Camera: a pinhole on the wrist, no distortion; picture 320 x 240 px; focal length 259.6 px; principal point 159.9 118.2 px. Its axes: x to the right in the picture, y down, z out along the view. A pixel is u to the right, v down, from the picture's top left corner.
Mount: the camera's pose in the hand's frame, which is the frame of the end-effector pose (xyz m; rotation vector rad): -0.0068 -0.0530 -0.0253 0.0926 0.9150 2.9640
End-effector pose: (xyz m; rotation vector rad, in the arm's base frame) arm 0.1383 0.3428 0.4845 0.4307 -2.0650 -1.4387
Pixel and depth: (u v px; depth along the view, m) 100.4 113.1 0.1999
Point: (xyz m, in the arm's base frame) 0.0168 0.4354 0.5209
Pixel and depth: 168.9 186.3 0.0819
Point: 0.1063 0.3767 0.4468
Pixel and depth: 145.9 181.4 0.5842
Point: -0.2334 0.7618 0.5125
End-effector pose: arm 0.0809 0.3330 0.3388 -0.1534 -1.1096 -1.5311
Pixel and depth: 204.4 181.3 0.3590
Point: 0.0102 0.6012 0.5277
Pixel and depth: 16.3 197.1 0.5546
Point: -0.1782 0.4712 0.8856
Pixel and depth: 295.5 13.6 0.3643
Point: 0.2737 0.6294 0.4939
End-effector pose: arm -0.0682 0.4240 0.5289 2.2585 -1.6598 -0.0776
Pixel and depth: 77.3 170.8 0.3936
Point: -0.1914 0.1851 0.2605
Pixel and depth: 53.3 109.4 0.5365
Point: -0.3146 0.0309 0.2685
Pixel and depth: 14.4 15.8 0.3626
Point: -0.2778 0.1041 0.4670
